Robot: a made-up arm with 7 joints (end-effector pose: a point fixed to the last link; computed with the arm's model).
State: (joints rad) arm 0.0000 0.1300 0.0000 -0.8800 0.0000 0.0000 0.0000
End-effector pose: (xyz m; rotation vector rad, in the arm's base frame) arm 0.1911 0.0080 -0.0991 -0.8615 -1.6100 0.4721
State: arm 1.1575 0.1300 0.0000 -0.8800 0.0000 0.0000 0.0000
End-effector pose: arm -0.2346 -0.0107 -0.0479 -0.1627 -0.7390 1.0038
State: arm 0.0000 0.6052 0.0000 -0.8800 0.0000 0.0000 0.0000
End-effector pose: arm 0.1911 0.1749 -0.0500 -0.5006 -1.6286 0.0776
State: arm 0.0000 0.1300 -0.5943 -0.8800 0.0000 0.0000 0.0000
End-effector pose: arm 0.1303 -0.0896 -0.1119 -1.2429 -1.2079 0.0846
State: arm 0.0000 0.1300 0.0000 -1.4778 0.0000 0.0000 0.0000
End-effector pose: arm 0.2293 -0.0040 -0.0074 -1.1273 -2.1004 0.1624
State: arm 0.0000 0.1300 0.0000 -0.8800 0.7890 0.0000 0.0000
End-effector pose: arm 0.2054 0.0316 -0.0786 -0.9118 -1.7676 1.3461
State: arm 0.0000 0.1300 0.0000 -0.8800 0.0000 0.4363 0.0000
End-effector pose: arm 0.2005 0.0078 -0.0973 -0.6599 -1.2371 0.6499
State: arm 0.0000 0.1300 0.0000 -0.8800 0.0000 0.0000 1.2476
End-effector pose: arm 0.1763 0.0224 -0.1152 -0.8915 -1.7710 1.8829
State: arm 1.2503 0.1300 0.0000 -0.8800 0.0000 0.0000 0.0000
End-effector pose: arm -0.2611 -0.0192 -0.0245 -0.1068 -0.6637 1.0347
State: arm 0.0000 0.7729 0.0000 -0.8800 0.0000 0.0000 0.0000
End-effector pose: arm 0.1911 0.2257 -0.0147 -0.3717 -1.6190 -0.0587
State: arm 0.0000 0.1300 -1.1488 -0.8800 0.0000 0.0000 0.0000
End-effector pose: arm 0.0326 -0.1355 -0.1179 -1.5177 -0.7709 -0.2733
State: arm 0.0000 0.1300 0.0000 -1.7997 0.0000 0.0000 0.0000
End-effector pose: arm 0.2256 -0.0110 0.0465 -1.2634 -2.3510 -0.0411
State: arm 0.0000 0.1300 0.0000 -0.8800 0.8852 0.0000 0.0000
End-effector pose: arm 0.2061 0.0356 -0.0772 -0.9109 -1.7744 1.4571
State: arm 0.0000 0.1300 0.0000 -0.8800 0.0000 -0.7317 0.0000
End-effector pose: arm 0.1797 0.0095 -0.1103 -1.1846 -2.2060 0.0812
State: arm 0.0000 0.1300 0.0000 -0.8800 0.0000 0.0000 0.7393
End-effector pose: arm 0.1835 0.0200 -0.1069 -0.9116 -1.7630 1.2890
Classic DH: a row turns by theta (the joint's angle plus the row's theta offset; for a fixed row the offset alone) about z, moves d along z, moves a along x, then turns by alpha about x. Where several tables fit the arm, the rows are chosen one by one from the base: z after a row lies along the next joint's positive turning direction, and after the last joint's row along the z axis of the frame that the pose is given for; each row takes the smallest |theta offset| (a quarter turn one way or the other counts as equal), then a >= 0, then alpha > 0; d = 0 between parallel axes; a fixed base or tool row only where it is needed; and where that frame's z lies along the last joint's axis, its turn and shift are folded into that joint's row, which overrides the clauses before.
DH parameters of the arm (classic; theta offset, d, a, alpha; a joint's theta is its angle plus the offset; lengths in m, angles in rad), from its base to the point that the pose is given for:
base (fixed): 0 0.2736 0.02 -1.2217
joint 1: -1.5708 -0.0106 0 -1.5708
joint 2: 1.2217 -0.02 -0.02 1.5708
joint 3: 1.5708 -0.26 0.06 -1.5708
joint 4: 0 -0.01 -0.02 1.5708
joint 5: 0 -0.19 0.01 -1.5708
joint 6: 0 -0.05 -0.01 1.5708
joint 7: 1.418 0.0331 0.0129 -0.9469
tool (fixed): -0.4936 -0.0225 0 0

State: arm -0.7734 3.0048 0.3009 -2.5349 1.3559 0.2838 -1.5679
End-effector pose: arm 0.0160 -0.0544 0.3993 0.9434 0.2148 -2.4073
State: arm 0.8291 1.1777 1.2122 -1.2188 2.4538 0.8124 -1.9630
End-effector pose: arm 0.0052 0.3686 0.3870 -0.4981 -1.9675 -0.4963
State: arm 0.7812 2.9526 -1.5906 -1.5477 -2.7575 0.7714 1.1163
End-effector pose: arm 0.1216 0.2643 0.5016 -1.1429 1.6399 -1.5420
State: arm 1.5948 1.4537 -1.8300 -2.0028 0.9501 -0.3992 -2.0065
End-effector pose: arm -0.1920 0.0056 0.4171 -1.9237 0.1012 0.1474
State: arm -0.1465 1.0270 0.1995 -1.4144 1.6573 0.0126 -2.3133
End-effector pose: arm 0.2523 0.2099 0.2279 0.0450 -1.6554 -1.1930
